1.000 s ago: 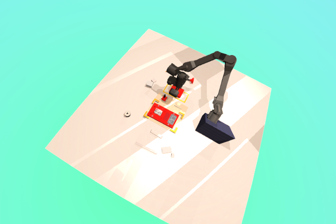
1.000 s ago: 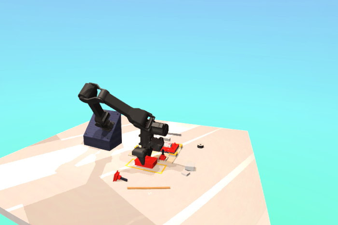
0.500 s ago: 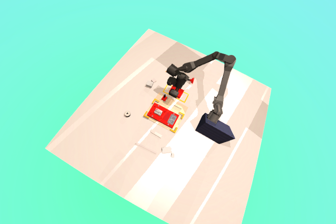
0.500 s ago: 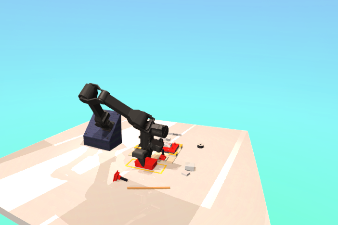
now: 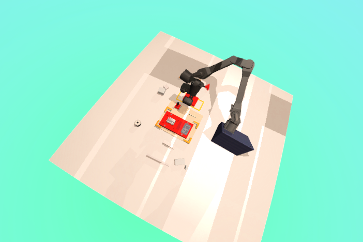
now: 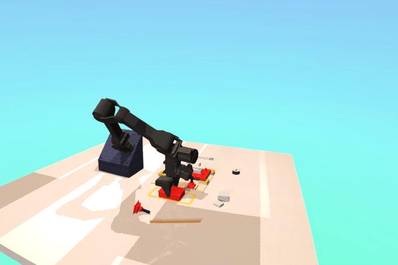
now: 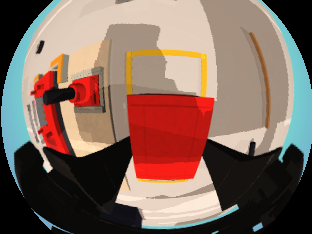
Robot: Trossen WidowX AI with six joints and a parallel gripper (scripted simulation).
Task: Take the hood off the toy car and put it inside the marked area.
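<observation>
Now: the red hood 1 cm above my gripper tip. From my gripper tip the other things lie so: wooden stick (16 cm to the right, 10 cm ahead, 1 cm below); then black ring (35 cm to the left, 19 cm ahead).
</observation>
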